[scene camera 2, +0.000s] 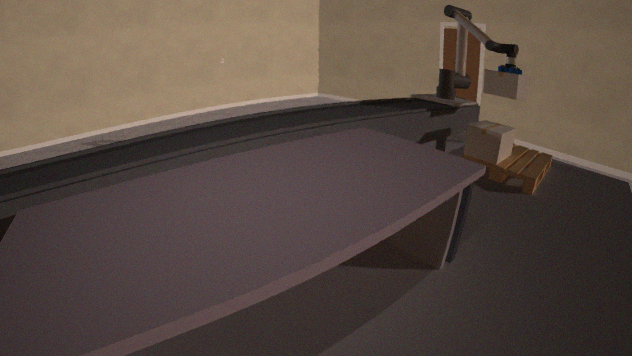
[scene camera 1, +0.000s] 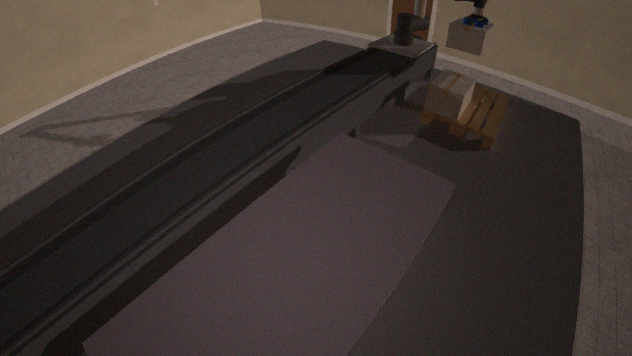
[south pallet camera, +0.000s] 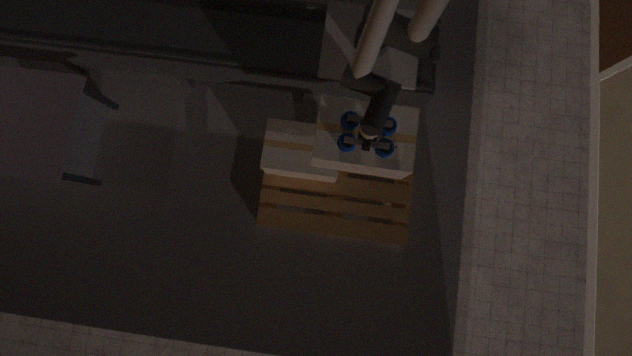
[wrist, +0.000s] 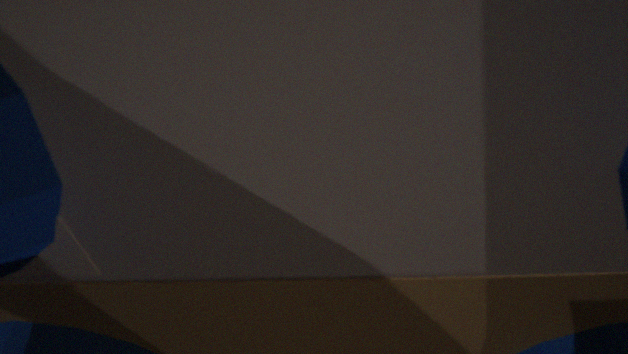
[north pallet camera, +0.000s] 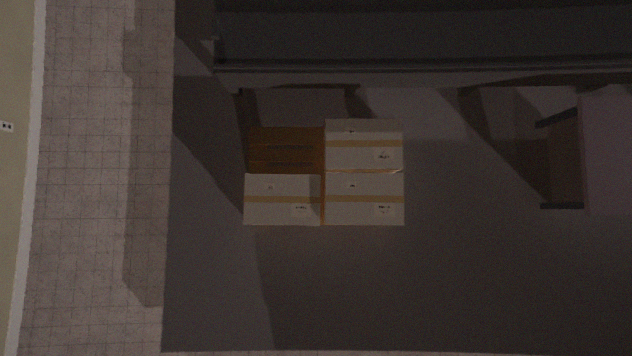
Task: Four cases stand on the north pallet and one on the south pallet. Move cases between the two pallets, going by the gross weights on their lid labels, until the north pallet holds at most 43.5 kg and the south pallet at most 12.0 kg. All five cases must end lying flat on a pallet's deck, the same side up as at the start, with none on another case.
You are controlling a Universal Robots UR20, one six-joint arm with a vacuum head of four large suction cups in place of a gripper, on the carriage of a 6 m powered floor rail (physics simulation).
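Places are measured from the arm's base along level axes (x right, y ahead, z up), in metres.
Pixels of known places: end effector, tool point: [wrist: 331, 242]; arm's base, origin of the base link: [scene camera 2: 445, 98] [scene camera 1: 402, 43].
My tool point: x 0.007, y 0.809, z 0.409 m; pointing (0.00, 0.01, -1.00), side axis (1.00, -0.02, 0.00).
For each thing: its top centre in the pictures, then the offset to it from my tool point. Level surfaces: height alone.
- pale taped case, middle of its top: [wrist: 342, 331] [south pallet camera: 366, 132] [scene camera 2: 508, 73] [scene camera 1: 474, 23] dz +0.024, dx +0.002, dy -0.014 m
- second case, middle of its top: [south pallet camera: 301, 147] [scene camera 2: 493, 126] [scene camera 1: 454, 81] dz -0.537, dx +0.388, dy -0.012 m
- long table, its level: dz -0.449 m
My suction head [scene camera 1: 475, 22] [scene camera 2: 510, 70] [south pallet camera: 367, 134] is shut on a pale taped case [scene camera 1: 462, 41] [scene camera 2: 501, 84] [south pallet camera: 406, 161] [wrist: 280, 100], held level high above the south pallet [south pallet camera: 330, 226]. In the south pallet camera it overlaps the right of a second case [scene camera 1: 444, 100] [scene camera 2: 487, 142] [south pallet camera: 287, 159], which stands on that pallet's rail side, left. On the north pallet [north pallet camera: 287, 136] stand three cases: upper right [north pallet camera: 357, 159], lower right [north pallet camera: 345, 215] and lower left [north pallet camera: 265, 215]. The upper-left deck there is bare. Lid labels are too blurred to read.
A long table [scene camera 1: 280, 250] [scene camera 2: 240, 215] stands between the pallets. The floor rail [scene camera 1: 200, 150] [north pallet camera: 425, 37] runs beside them, with the arm's carriage [scene camera 1: 385, 45] at its south end. South deck boards are bare on the side away from the rail.
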